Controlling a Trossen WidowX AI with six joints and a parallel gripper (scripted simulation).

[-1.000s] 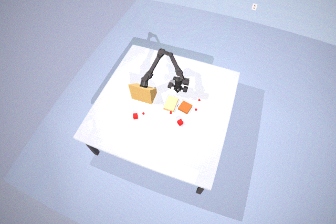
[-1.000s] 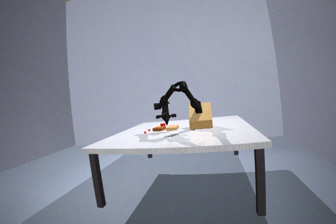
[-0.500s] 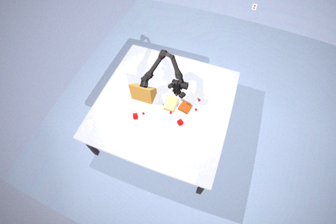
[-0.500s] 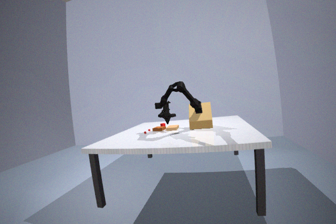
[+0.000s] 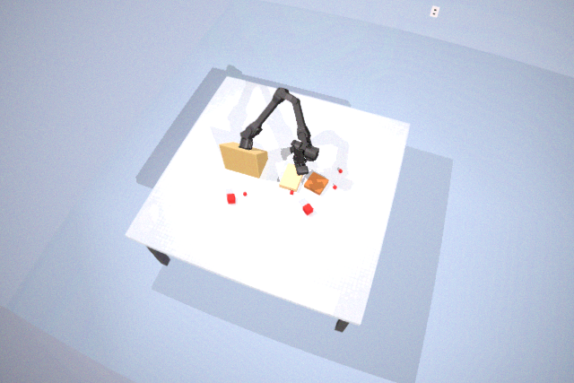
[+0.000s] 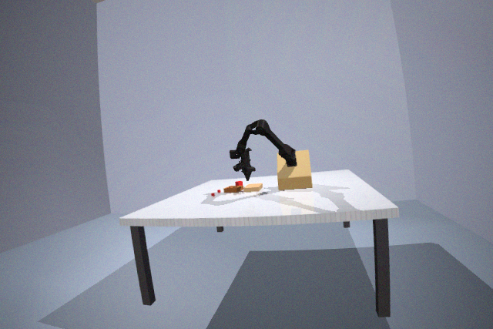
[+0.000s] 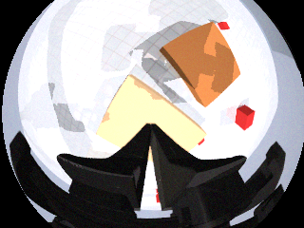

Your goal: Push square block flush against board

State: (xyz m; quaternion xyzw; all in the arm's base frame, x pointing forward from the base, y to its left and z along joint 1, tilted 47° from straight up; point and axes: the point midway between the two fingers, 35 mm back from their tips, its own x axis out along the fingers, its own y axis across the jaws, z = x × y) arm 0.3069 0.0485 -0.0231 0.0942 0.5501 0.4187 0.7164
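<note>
The board lies 5 cm below my gripper tip, 3 cm to the right of it and 3 cm behind it. The rest, counted from my gripper tip: square block 11 cm ahead, 5 cm below, 3 cm to the right.
</note>
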